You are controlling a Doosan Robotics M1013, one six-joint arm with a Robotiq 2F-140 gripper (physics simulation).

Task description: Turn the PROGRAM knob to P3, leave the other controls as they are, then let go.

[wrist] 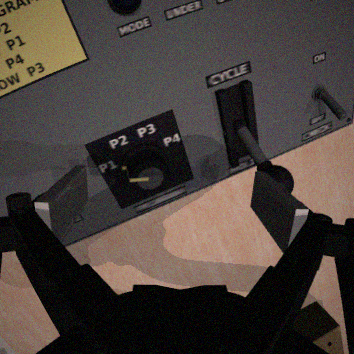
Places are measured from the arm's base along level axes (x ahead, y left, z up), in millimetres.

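Pixels of known places: gripper, fingertip midpoint: point(170, 186).
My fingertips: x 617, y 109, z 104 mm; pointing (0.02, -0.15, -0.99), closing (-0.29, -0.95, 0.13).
Behind a point stands the place of what it marks.
The PROGRAM knob point(151, 178) @[y 120, x 604, z 22 mm] is a dark round knob with a grey cap on a black plate point(177, 165) @[y 85, x 600, z -14 mm] marked P1, P2, P3 and P4. Its yellow pointer line point(139, 179) @[y 133, x 607, z 24 mm] points left, towards the P1 side, just below a small yellow mark. P3 is printed above the knob. My gripper point(170, 186) @[y 109, x 617, z 104 mm] is wide open and empty. In the image its left finger is left of the black plate and its right finger is well to the right, so the knob shows between them. Whether the fingers are level with the knob in depth is not clear.
The CYCLE lever point(252, 142) @[y 1, x 611, z 22 mm] has a black ball point(280, 180) @[y -2, x 578, z 68 mm], partly hidden by my right finger. The CHECK toggle point(331, 104) @[y -113, x 629, z 17 mm] is farther right. The MODE knob point(125, 4) @[y 103, x 762, z 65 mm] and a yellow label point(45, 40) @[y 175, x 756, z 47 mm] are above. Wooden table point(210, 225) @[y 47, x 463, z -95 mm] lies past the panel edge.
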